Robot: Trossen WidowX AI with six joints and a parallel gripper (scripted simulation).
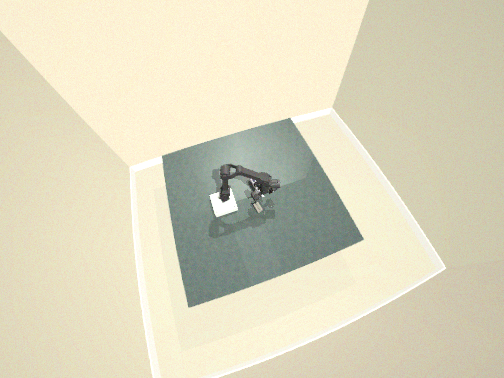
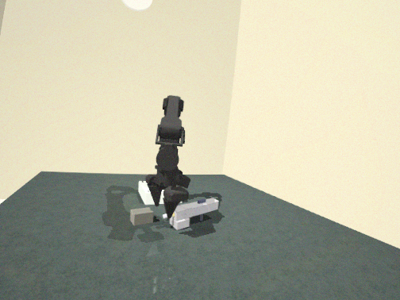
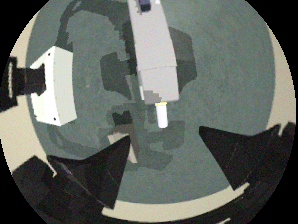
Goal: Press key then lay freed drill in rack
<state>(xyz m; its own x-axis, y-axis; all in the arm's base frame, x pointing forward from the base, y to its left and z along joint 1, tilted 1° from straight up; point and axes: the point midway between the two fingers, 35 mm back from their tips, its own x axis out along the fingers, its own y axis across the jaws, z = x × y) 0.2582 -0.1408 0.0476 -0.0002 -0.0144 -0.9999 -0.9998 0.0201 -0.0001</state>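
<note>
Now: gripper tip 7 cm to the right of the yellow drill and 1 cm above it. From my gripper tip the other things lie so: key: 16 cm to the left, 1 cm below; grey slatted rack: 8 cm behind, 5 cm below, 4 cm to the right; fixture: 13 cm to the left, 2 cm below.
</note>
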